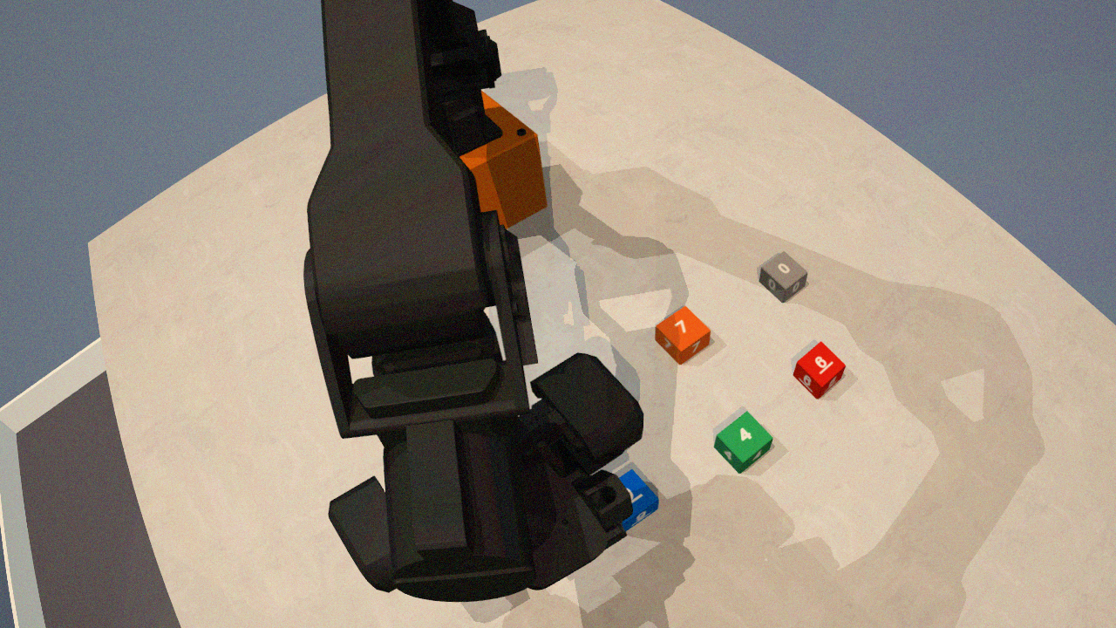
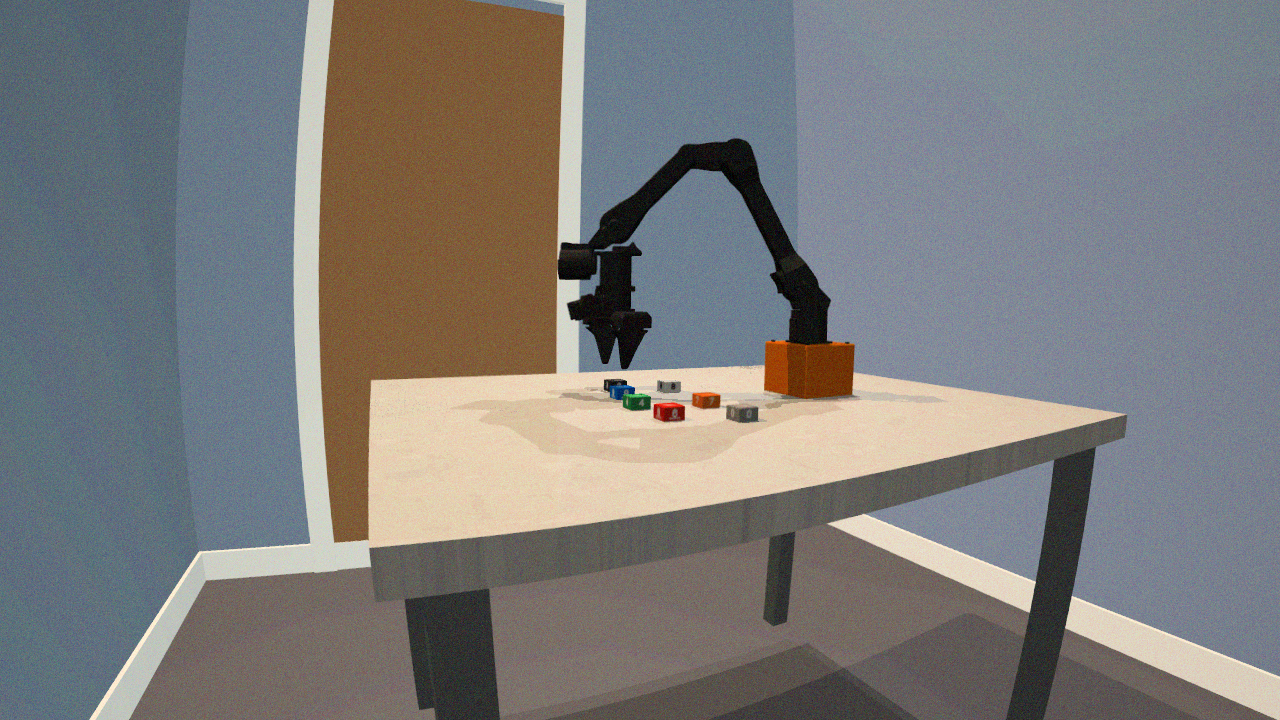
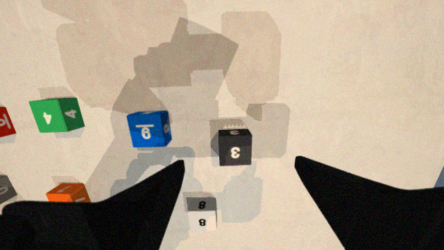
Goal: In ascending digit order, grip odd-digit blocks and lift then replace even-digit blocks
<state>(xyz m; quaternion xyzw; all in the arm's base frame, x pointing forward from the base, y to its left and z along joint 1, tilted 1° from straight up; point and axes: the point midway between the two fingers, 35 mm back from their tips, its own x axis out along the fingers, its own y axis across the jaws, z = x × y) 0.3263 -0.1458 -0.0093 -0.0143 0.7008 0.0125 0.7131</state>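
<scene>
The black 3 block lies 30 mm below my gripper tip. Round my gripper tip: blue 9 block: 20 mm ahead, 90 mm to the left, 30 mm below; then green block: 30 mm ahead, 180 mm to the left, 30 mm below; then white block: 90 mm behind, 40 mm to the left, 30 mm below.
</scene>
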